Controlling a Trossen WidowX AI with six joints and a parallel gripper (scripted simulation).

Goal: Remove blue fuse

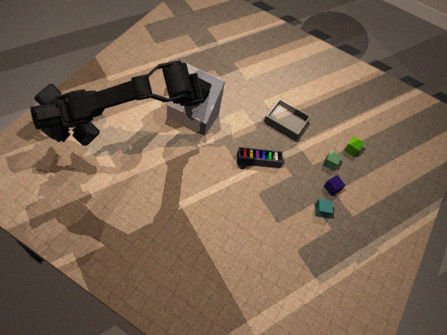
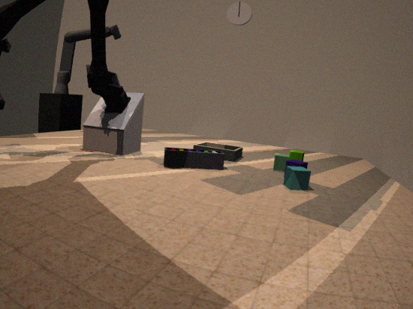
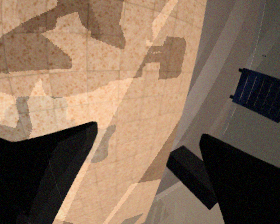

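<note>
The blue fuse lies 570 mm ahead of my gripper tip, 260 mm to the left of it and 80 mm below it. The rest, counted from my gripper tip: red fuse (510 mm ahead, 230 mm to the left, 80 mm below); yellow fuse (530 mm ahead, 240 mm to the left, 80 mm below); purple fuse (550 mm ahead, 250 mm to the left, 80 mm below).
</note>
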